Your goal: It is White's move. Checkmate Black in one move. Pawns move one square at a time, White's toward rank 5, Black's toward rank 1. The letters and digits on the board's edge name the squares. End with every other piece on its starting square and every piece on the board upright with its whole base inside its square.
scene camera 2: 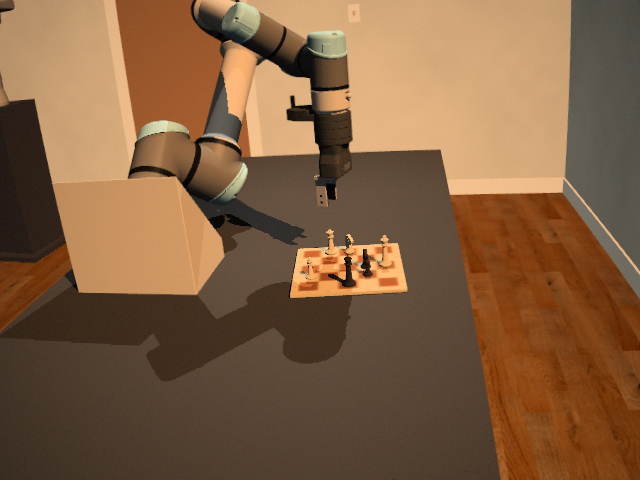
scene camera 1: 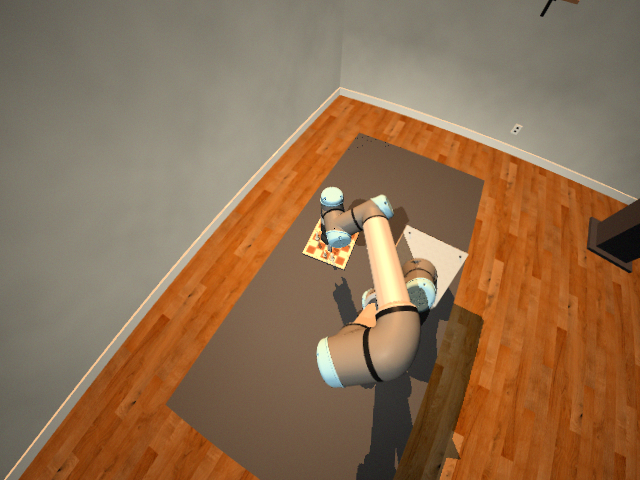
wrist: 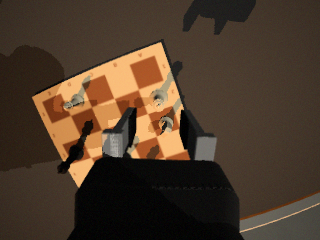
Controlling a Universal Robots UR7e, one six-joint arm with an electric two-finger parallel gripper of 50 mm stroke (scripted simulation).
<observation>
A board shows in scene camera 2, in scene camera 1 [315, 248] and in the wrist view. The same spot on the board: [wrist: 107, 90] is [scene camera 2: 312, 266].
</observation>
